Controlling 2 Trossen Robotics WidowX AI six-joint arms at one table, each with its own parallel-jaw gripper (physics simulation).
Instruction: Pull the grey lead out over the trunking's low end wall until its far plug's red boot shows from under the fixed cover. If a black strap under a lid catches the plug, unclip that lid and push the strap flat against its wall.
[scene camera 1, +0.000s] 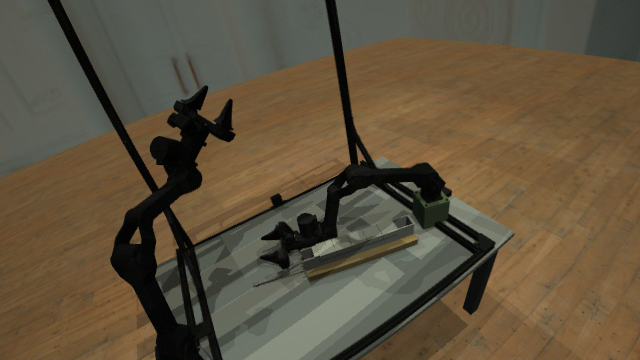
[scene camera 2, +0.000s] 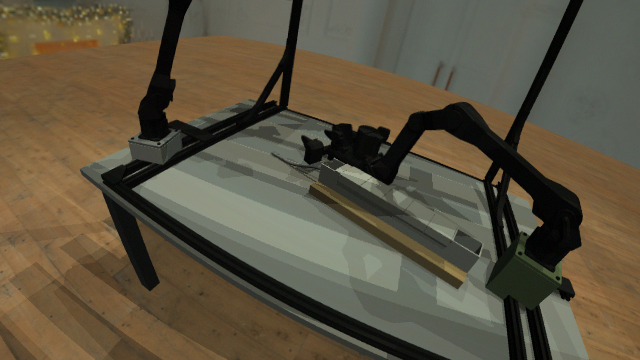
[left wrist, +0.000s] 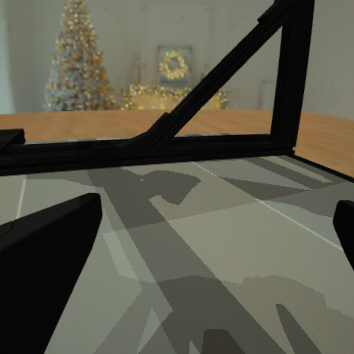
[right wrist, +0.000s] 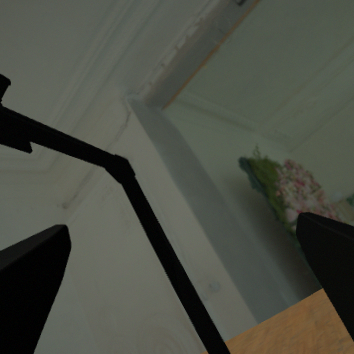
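Seen in the pictures: left gripper, fingertip midpoint: (scene camera 1: 260, 248) (scene camera 2: 313, 133) (left wrist: 218, 208); right gripper, fingertip midpoint: (scene camera 1: 218, 92) (right wrist: 184, 230); left arm's base, link origin: (scene camera 1: 431, 196) (scene camera 2: 540, 255); right arm's base, link origin: (scene camera 2: 155, 134).
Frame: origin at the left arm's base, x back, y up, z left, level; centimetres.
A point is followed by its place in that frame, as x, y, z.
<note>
The grey trunking (scene camera 1: 360, 246) (scene camera 2: 462, 258) @(-12.7, -5.8, 7.9) lies on the table with pale lids (scene camera 2: 420, 209) @(-25.7, -3.1, 5.7) along its top. The thin grey lead (scene camera 1: 270, 280) @(-63.2, -10.1, 10.9) (scene camera 2: 284, 160) @(-64.2, -10.3, 10.8) comes out past its left end and lies on the table; more thin strands show near that end. My left gripper (scene camera 1: 261, 247) @(-65.1, -4.6, -0.3) (scene camera 2: 316, 135) @(-65.1, -4.6, -0.3) (left wrist: 218, 208) @(-65.1, -4.6, -0.3) is open and empty, low over the table, just beyond the trunking's left end. My right gripper (scene camera 1: 218, 94) @(-59.3, 51.7, -1.8) (right wrist: 184, 230) @(-59.3, 51.7, -1.8) is open and empty, raised high above the far left side. No red boot or black strap can be made out.
A wooden bar (scene camera 1: 362, 257) @(-30.5, -8.4, 11.9) (scene camera 2: 387, 233) @(-28.2, -8.4, 12.2) lies along the trunking's front side. The left arm reaches over the trunking from its green base block (scene camera 1: 431, 209) @(-2.3, -1.7, 5.0) (scene camera 2: 525, 272) @(-1.2, -2.2, 5.0). The right arm's grey base block (scene camera 2: 155, 146) @(-77.3, -3.8, 42.2) is at the left. Black rails and upright posts (scene camera 1: 340, 75) @(-18.8, 37.7, -44.9) frame the table.
</note>
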